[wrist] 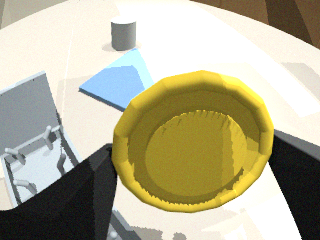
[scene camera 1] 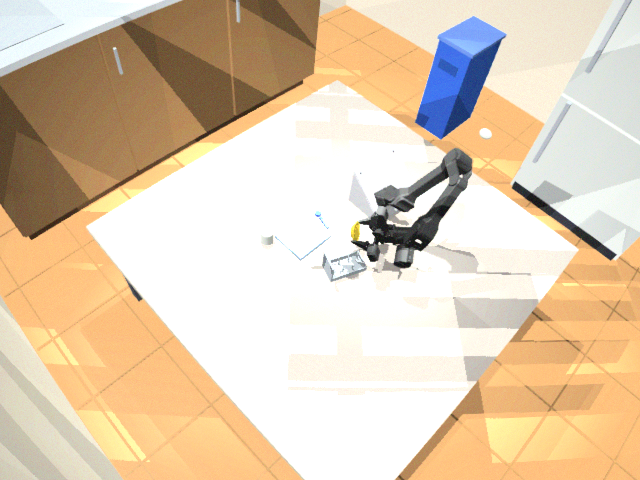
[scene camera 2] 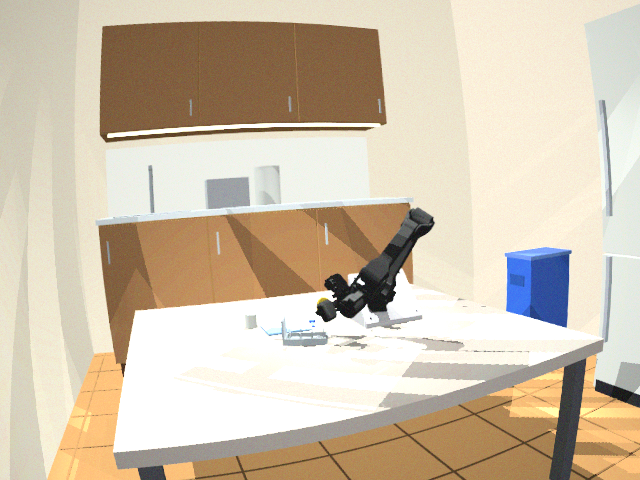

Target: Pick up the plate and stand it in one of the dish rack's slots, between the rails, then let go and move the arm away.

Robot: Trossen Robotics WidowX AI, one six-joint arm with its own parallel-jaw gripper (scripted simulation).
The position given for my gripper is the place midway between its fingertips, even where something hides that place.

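My gripper [scene camera 1: 353, 231] [wrist: 193, 145] [scene camera 2: 323, 308], holding yellow plate [wrist: 195, 141]. Small white cup [wrist: 123, 31]. Grey dish rack [scene camera 1: 349, 264] [scene camera 2: 302, 338].
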